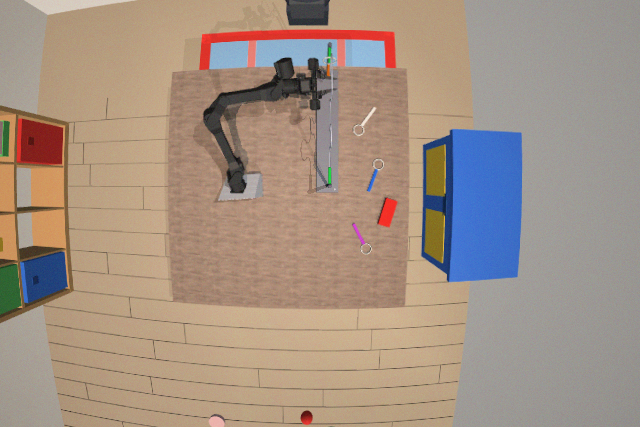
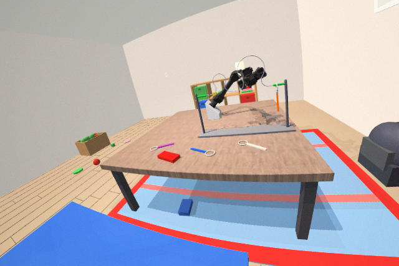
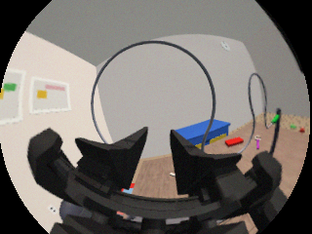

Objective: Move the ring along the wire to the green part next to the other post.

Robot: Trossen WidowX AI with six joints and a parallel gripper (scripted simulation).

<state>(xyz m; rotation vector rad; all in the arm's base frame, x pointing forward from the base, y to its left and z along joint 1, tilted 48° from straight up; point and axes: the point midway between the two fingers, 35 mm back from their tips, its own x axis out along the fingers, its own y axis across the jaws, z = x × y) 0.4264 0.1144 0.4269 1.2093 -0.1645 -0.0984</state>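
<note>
Now: the orange-handled ring 20 mm behind my gripper tip, 140 mm to the left of it and 140 mm below it. Round my gripper tip: red block: 290 mm ahead, 520 mm to the right, 350 mm below; then white-handled ring: 160 mm ahead, 50 mm to the right, 360 mm below; then blue-handled ring: 220 mm ahead, 310 mm to the right, 360 mm below.
</note>
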